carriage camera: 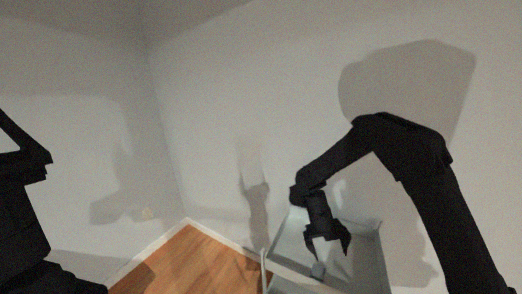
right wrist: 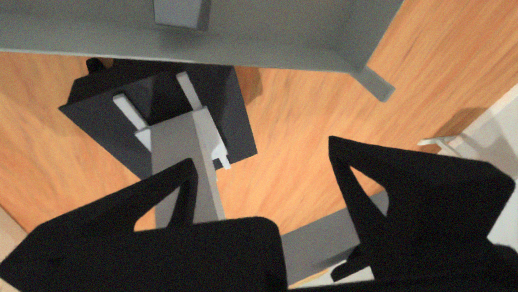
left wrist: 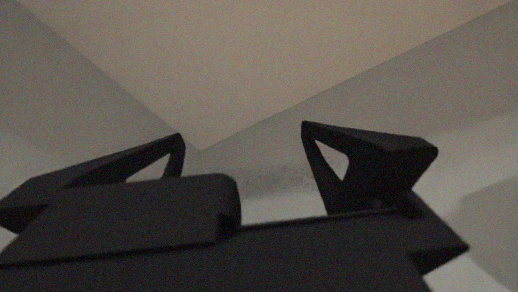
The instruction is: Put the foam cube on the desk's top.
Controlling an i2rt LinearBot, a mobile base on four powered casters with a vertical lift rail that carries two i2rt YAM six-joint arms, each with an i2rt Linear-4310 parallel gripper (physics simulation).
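Frame: origin at the left arm's base, x ahead, y left, z up, level; millimetres.
Seen in the pictures: left gripper, fingertip midpoint: [left wrist: 242, 133]; right gripper, fingertip midpoint: [carriage camera: 331, 257] [right wrist: 260, 156].
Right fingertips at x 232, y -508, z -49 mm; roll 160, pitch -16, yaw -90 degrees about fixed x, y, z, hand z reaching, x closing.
Observation:
A point is followed by its place in that frame.
A small blue-grey block [carriage camera: 318, 270] @(x 280, y -502, z -201 mm) [right wrist: 179, 12] @(x 268, y -493, z -201 mm), which looks like the foam cube, sits in the grey-green tray of a shelf cart [carriage camera: 291, 273] @(x 270, y -400, z -200 mm) [right wrist: 280, 62] @(x 191, y -580, z -192 mm), near its front wall. In the right wrist view the top edge cuts the block off. My right gripper [carriage camera: 331, 256] @(x 232, y -508, z -49 mm) [right wrist: 260, 156] @(x 232, y -508, z -49 mm) is open and empty, pointing down near the cart's tray, with the block beyond its fingertips in the right wrist view. My left gripper [left wrist: 242, 133] @(x 39, y 6, z 433 mm) is open and empty, facing the upper walls and ceiling. No desk can be made out in these views.
In the right wrist view, a dark base [right wrist: 240, 120] @(x -281, y -548, z -612 mm) with a grey post [right wrist: 175, 145] stands on the wooden floor [right wrist: 300, 110] @(x -674, y -955, z -911 mm) [carriage camera: 195, 260] @(x 730, y 334, z -911 mm) below the tray. A grey beam [right wrist: 320, 235] runs near the right finger. Walls [carriage camera: 225, 100] @(x 823, y -77, z 388 mm) meet in a corner behind the cart.

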